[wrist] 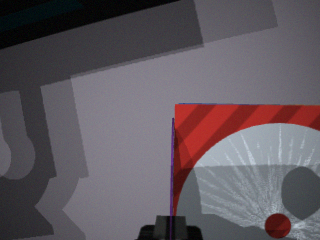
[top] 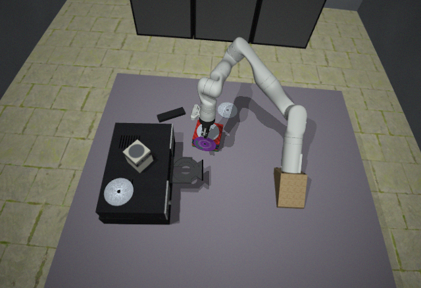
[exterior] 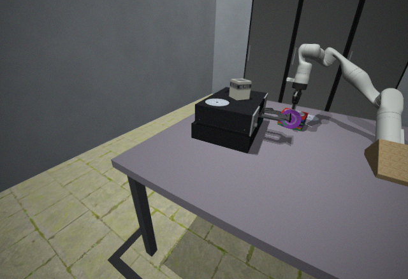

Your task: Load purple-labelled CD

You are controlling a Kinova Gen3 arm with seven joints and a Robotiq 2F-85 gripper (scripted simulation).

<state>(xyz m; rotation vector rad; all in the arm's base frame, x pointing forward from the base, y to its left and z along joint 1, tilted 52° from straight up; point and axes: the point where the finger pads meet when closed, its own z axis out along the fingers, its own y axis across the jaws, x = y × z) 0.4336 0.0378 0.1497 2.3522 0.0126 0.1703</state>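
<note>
My hand is 80 mm above the purple-labelled CD and 10 mm to the right of it. Also, from my hand: black remote: 230 mm ahead, 180 mm to the right, 130 mm below; beige box: 260 mm ahead, 220 mm to the left, 100 mm above.
</note>
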